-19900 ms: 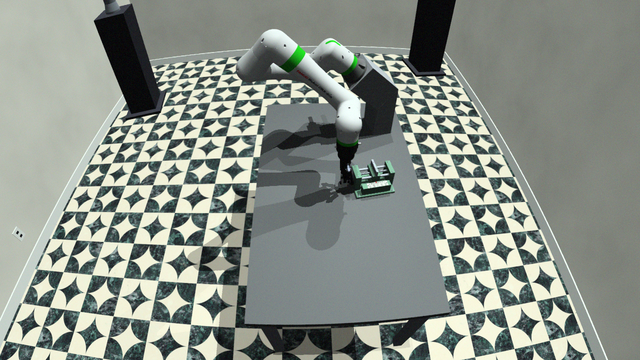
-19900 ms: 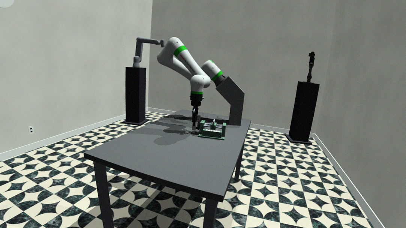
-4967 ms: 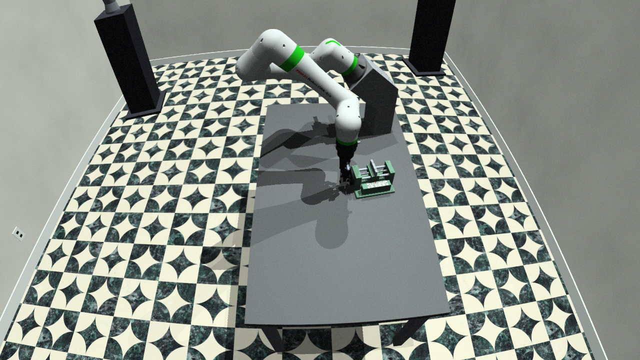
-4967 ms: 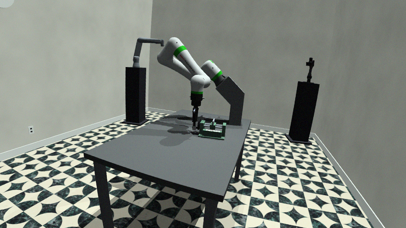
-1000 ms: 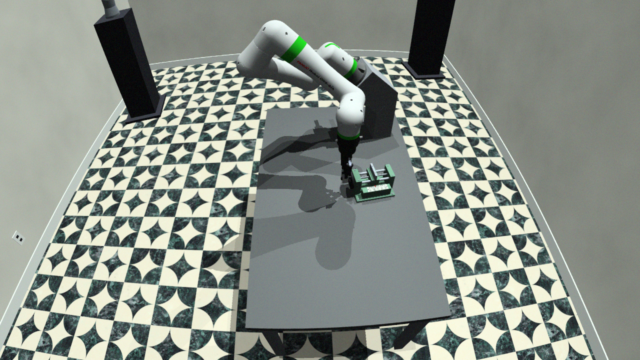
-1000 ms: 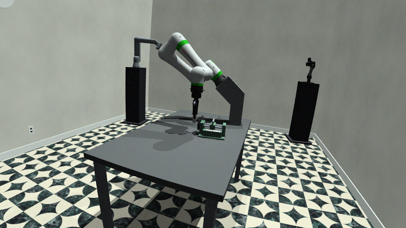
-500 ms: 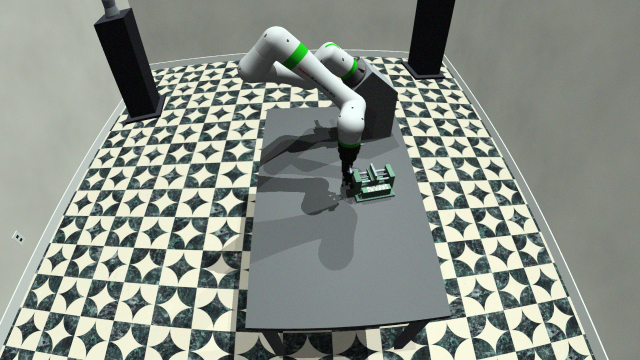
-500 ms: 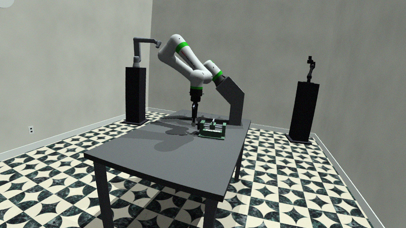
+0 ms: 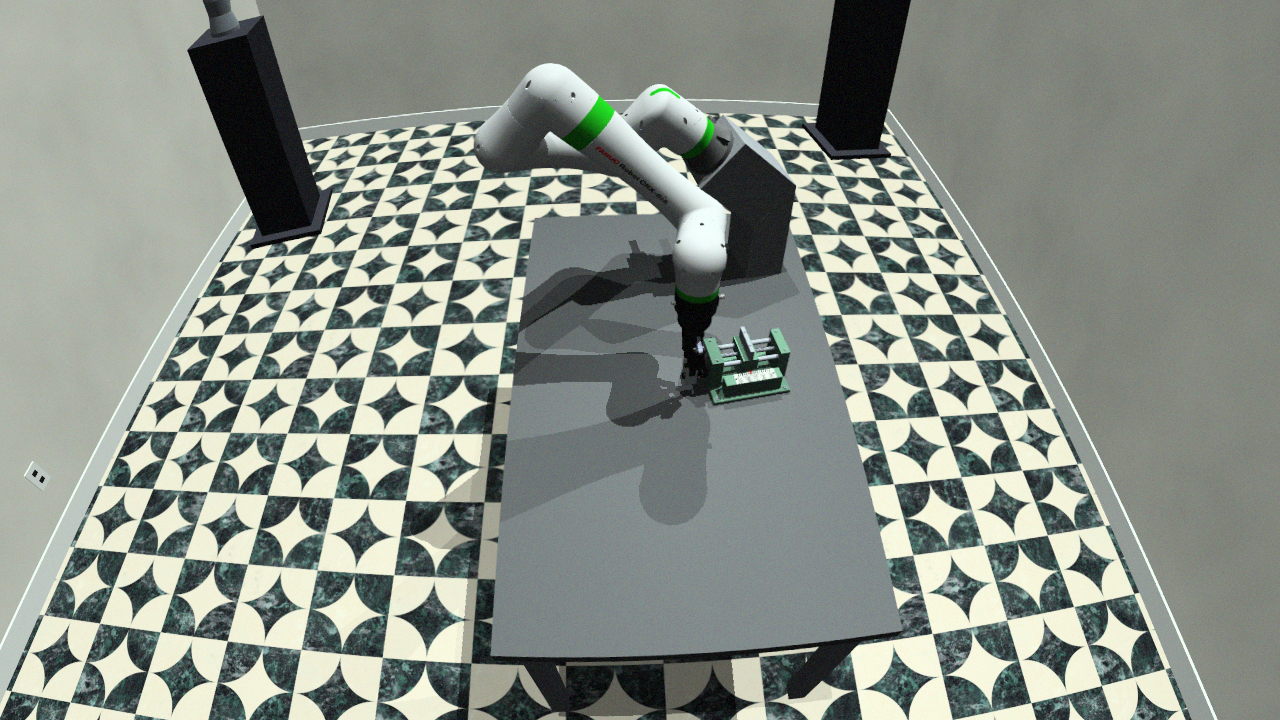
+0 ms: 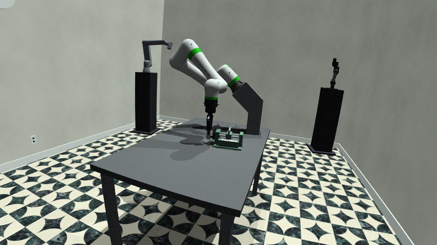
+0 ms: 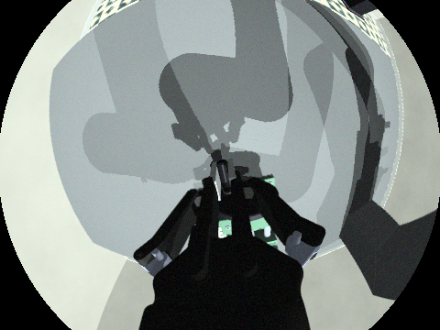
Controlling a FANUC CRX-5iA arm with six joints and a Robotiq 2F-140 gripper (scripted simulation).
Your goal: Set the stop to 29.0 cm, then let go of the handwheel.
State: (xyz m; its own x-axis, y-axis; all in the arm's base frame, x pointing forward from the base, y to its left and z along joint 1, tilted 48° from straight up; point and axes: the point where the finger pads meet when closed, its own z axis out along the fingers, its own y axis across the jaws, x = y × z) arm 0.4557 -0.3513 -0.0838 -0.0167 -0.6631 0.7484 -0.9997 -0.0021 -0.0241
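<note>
Right now my hand is 20 mm to the right of the black handwheel, 10 mm past it and 10 mm above it. Round my hand: green stop fixture 150 mm to the left, 20 mm above, 10 mm behind.
</note>
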